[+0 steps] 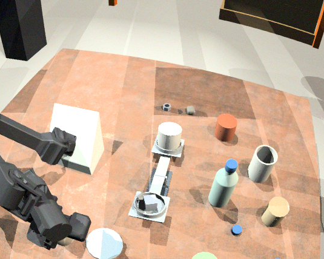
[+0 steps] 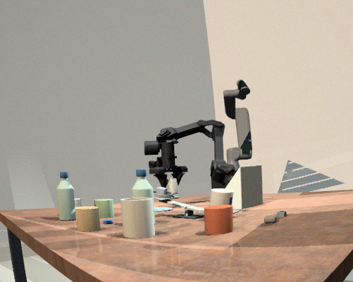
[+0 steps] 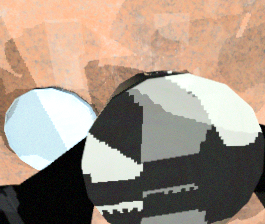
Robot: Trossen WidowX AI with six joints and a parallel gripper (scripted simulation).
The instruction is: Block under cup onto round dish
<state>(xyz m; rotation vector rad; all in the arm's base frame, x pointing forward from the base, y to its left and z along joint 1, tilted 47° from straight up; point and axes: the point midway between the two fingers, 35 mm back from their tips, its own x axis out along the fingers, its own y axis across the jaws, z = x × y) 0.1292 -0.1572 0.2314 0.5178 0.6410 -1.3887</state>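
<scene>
Right now my gripper tip is 18 cm short of the grey block, 17 cm to the right of it and 1 cm below it. The rest, counted from my gripper tip: round light-blue dish 9 cm ahead, 4 cm to the left, 8 cm below; blue cap 43 cm ahead, 20 cm to the left, 7 cm below; cream cup 15 cm ahead, 45 cm to the left, 2 cm below.
</scene>
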